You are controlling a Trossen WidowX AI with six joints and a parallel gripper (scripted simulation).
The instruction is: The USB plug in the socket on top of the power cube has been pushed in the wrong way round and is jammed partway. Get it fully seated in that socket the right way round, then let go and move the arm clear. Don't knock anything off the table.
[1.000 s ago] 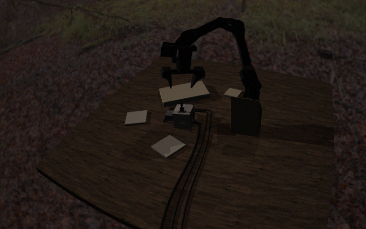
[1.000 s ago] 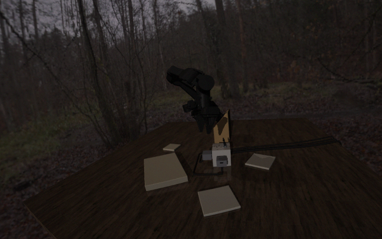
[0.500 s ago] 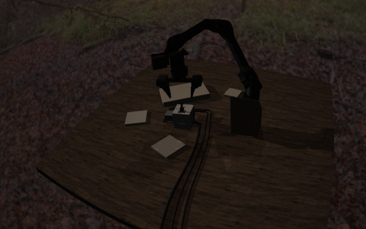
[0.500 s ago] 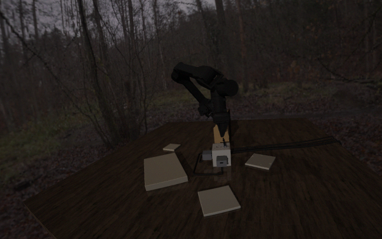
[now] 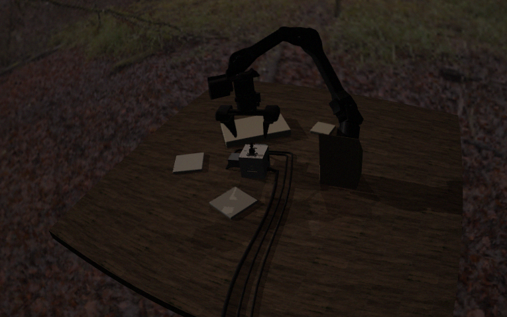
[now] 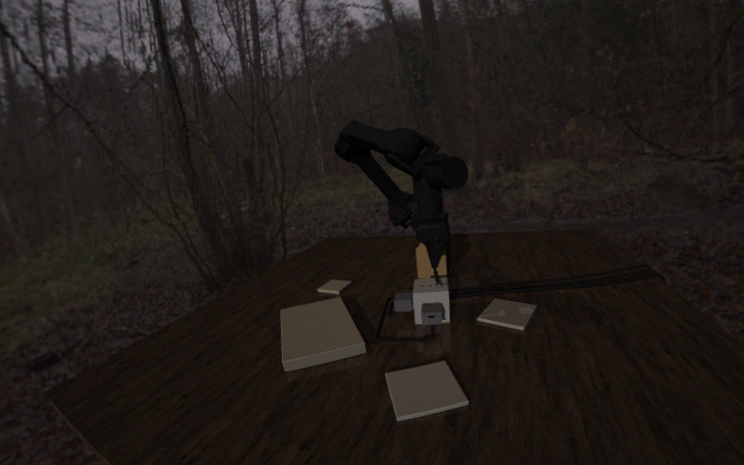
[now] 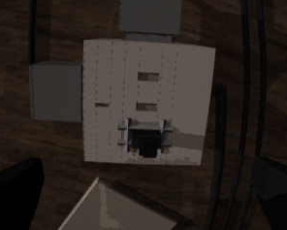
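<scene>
My gripper tip is 4 cm above the dark USB plug. From my gripper tip the other things lie so: thick slab: 23 cm to the right, 14 cm ahead, 12 cm below; USB socket: 6 cm below, 1 cm to the left; flat pale tile: 24 cm ahead, 13 cm below, 5 cm to the left.
</scene>
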